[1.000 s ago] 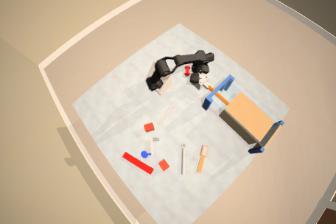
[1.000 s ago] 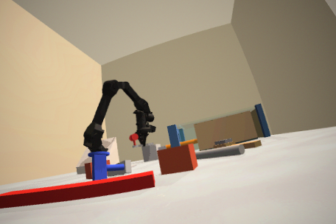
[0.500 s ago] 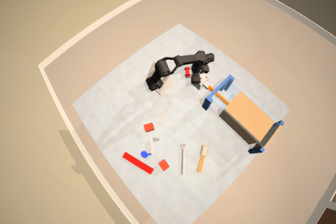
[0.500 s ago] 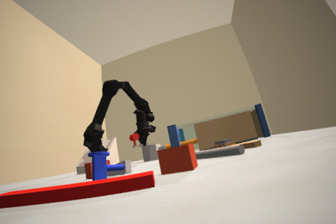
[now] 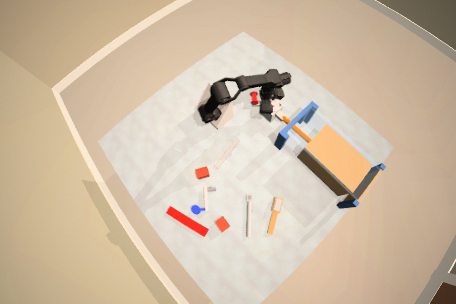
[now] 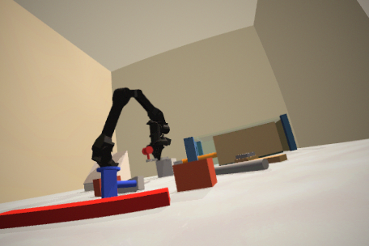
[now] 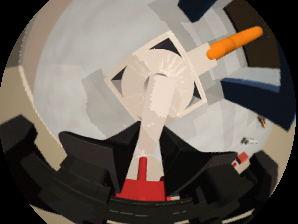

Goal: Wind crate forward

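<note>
Now: gripper tip 3 cm past the red knob, 4 cm to the left of it and 5 cm below it. Also, from my gripper tip: grey winch 2 cm ahead, 3 cm to the left, 6 cm below; then winch handle 1 cm behind, 1 cm to the right, 2 cm above; then blue frame post 19 cm ahead, 5 cm to the left, 2 cm above.
</note>
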